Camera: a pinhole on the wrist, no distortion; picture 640 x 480 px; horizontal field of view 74.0 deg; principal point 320.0 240.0 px. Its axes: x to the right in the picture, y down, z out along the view. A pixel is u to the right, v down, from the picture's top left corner.
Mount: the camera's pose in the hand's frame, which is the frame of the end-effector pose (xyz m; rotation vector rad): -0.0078 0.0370 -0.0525 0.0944 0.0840 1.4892
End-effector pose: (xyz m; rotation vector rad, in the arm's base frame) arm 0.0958 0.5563 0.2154 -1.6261 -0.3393 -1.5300
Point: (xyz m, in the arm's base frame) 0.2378 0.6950 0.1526
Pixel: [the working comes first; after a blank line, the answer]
In the camera's frame: -0.0008 0.0949 0.2329

318 413
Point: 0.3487 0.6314 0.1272
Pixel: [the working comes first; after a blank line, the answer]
In the camera's frame: 0.1262 0.0856 0.2605

526 380
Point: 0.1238 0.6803 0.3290
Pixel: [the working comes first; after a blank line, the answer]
In the camera's frame: -0.1291 -0.0646 0.1832

21 90
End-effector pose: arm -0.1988 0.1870 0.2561 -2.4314 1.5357 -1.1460
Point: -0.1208 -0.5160 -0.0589
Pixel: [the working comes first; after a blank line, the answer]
In the camera's frame: 0.4196 -0.3107 0.5994

617 20
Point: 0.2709 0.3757 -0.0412
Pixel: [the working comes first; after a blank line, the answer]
In the camera's frame: -0.3843 0.2233 0.4675

outside the picture
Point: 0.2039 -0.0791 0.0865
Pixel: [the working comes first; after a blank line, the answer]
In the camera's frame: -0.1215 -0.1700 0.5300

223 104
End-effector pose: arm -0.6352 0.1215 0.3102 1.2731 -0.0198 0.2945
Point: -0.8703 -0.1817 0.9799
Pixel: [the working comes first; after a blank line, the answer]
In the camera's frame: 0.5519 0.2635 0.4753

outside the picture
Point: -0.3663 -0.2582 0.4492
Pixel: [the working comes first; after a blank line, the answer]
In the camera's frame: -0.0489 -0.1595 0.5135

280 108
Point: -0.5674 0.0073 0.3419
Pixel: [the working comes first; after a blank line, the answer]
In the camera's frame: -0.0476 -0.0381 0.1853

211 153
